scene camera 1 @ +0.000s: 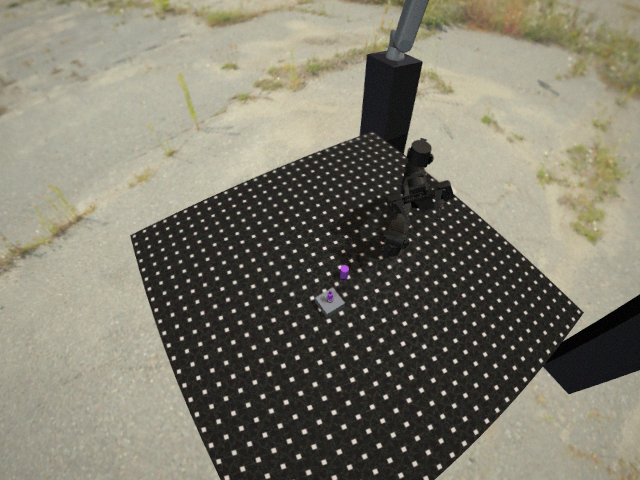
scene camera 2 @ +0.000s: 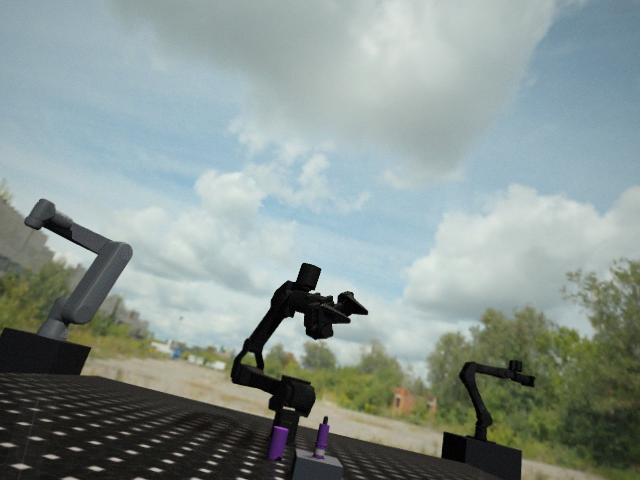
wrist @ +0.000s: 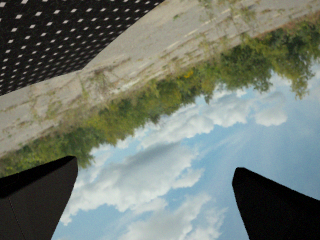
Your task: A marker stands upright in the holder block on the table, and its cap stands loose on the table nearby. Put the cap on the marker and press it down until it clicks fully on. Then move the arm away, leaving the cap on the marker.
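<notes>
My gripper (scene camera 2: 359, 316) is here for me to see. I find the gripper (scene camera 1: 424, 222) as well, and the wrist view gives me my gripper (wrist: 156, 172) too.
</notes>
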